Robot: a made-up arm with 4 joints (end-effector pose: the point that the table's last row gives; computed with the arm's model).
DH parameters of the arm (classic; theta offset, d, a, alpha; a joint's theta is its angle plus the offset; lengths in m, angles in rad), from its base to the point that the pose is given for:
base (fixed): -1.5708 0.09 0 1.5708
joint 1: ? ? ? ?
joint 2: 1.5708 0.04 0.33 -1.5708
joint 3: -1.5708 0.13 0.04 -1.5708
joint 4: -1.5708 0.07 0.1 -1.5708
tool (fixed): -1.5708 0.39 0 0
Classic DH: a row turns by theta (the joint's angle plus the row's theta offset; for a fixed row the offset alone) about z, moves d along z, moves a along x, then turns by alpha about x.
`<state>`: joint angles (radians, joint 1 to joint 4).
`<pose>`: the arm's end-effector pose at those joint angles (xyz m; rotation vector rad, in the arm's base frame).
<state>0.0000 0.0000 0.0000 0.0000</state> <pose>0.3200 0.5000 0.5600 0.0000 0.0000 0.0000</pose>
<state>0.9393 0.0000 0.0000 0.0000</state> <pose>0.3200 0.6745 -0.0361 -0.9393 0.0000 0.0000</pose>
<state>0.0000 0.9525 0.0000 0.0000</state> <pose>-0.0356 0.7293 0.5600 0.0000 0.0000 0.9525</pose>
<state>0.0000 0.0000 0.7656 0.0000</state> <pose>0.5984 0.5000 0.3915 0.0000 0.7656 0.0000</pose>
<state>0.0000 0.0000 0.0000 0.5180</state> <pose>0.3200 0.2938 0.5584 0.5180 0.0000 0.0000</pose>
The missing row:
joint 1: 0 0.08 -0.27 -1.5708
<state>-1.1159 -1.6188 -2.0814 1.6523</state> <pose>-0.3562 -0.0077 0.1844 0.5096 -1.5072 -0.4385</pose>
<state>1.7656 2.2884 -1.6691 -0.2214</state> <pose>-0.2677 0.0675 0.0678 0.2995 0.4577 1.4427</pose>
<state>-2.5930 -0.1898 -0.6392 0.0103</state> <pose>0.0894 -0.6220 -0.0311 2.4216 0.0005 -0.8726</pose>
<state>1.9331 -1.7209 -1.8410 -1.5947</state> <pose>0.3751 0.1820 0.2148 0.6128 1.3283 0.8234</pose>
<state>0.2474 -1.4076 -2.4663 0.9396</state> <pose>-0.1951 0.1418 -0.1419 -1.2112 -1.7751 0.5566</pose>
